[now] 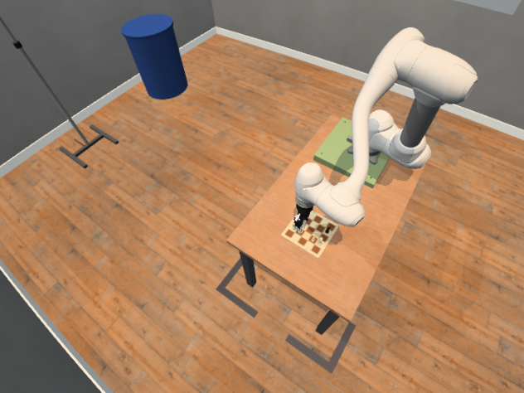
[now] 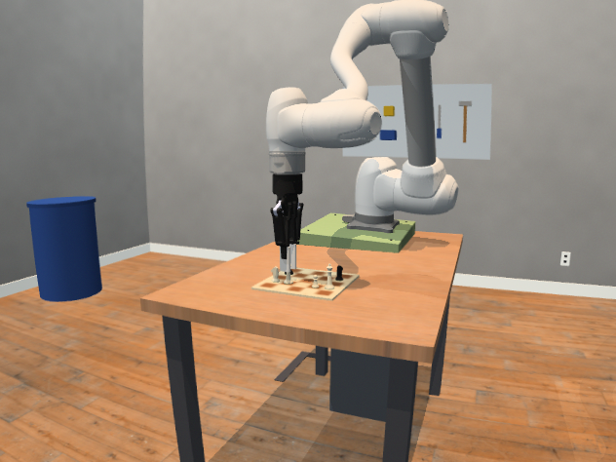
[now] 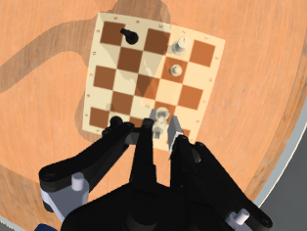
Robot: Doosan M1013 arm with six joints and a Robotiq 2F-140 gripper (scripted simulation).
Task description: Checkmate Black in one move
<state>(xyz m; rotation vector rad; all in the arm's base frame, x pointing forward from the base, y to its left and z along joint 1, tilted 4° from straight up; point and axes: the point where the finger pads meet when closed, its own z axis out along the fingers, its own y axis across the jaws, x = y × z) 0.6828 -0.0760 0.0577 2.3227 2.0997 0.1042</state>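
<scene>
Right now the black king is 8 cm behind my hand, 4 cm below it and 3 cm to the right of it. The rest, counted from my hand: black pawn (12 cm to the left, 7 cm behind, 5 cm below); chessboard (7 cm below, 4 cm to the left, 3 cm behind); white pawn (8 cm to the left, 5 cm below, 1 cm ahead).
</scene>
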